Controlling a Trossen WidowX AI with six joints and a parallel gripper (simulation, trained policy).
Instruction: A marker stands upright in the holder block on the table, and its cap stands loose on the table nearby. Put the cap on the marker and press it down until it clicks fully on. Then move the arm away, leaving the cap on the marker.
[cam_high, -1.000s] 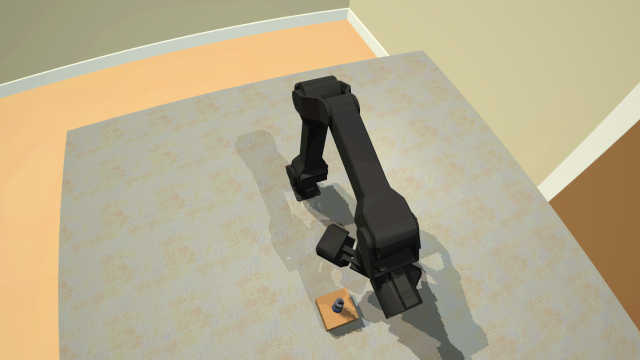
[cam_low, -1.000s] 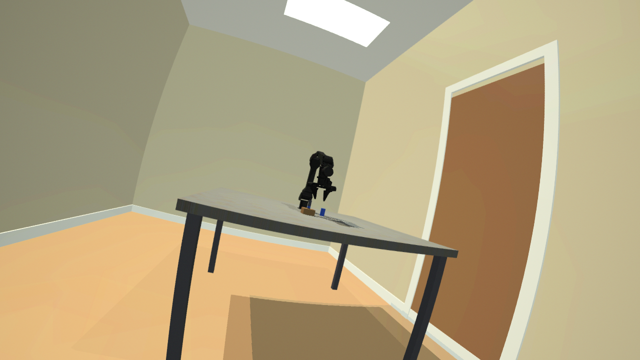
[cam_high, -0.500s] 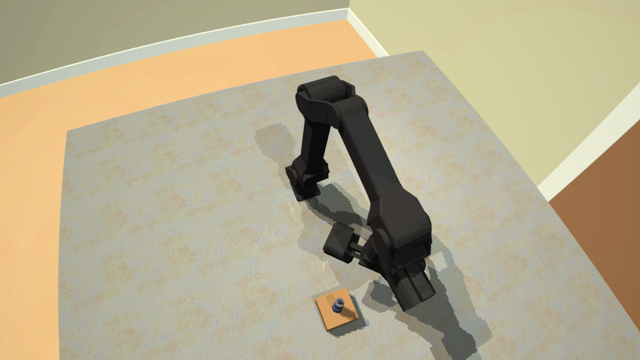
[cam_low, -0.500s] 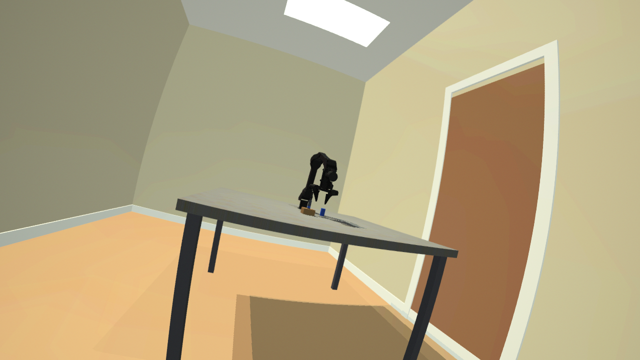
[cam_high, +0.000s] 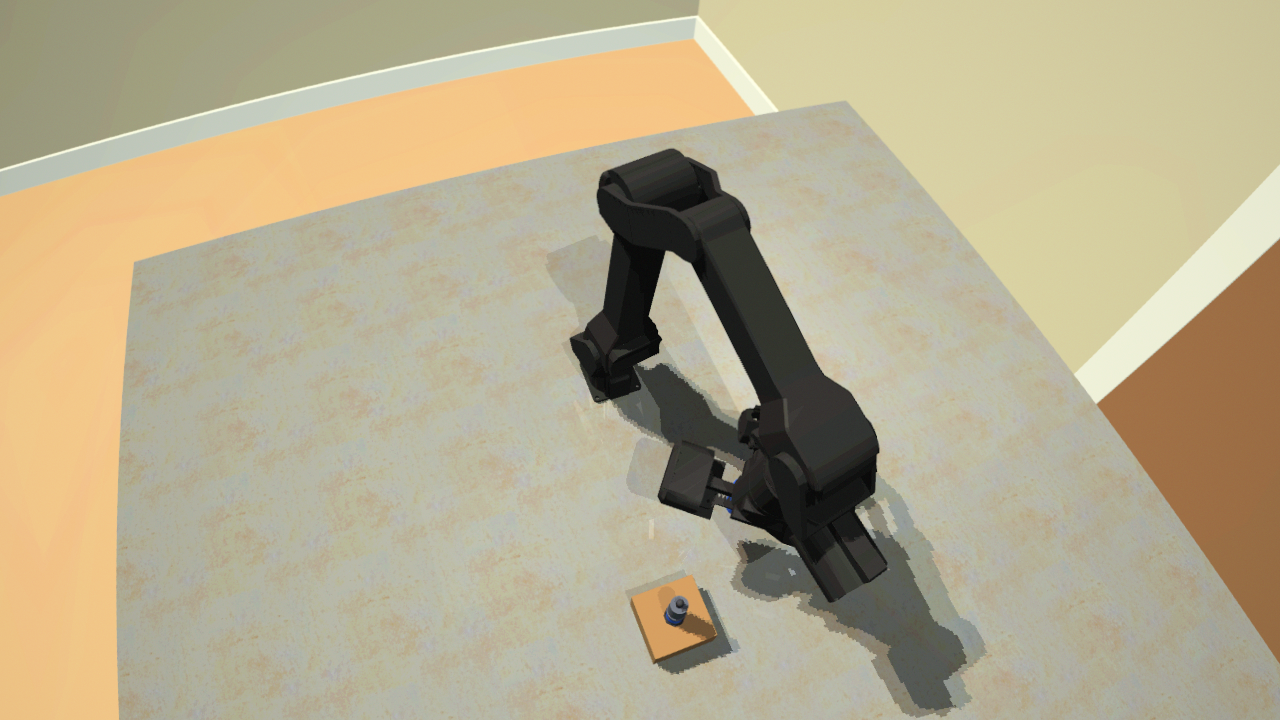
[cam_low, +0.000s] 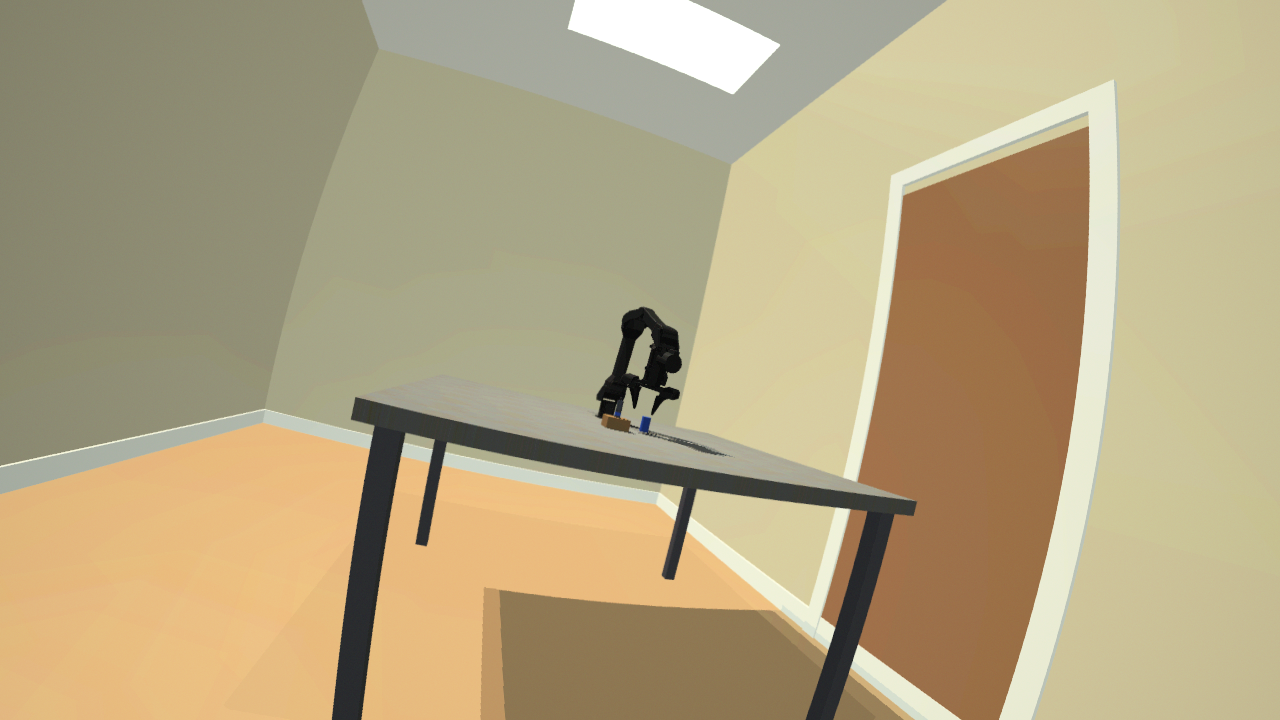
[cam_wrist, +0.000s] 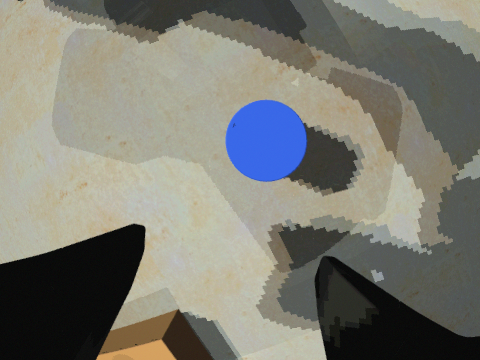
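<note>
Right now the blue cap is 30 mm behind my gripper tip, 30 mm to the left of it and 40 mm below it. Also, from my gripper tip: holder block: 70 mm ahead, 100 mm to the right, 50 mm below.
</note>
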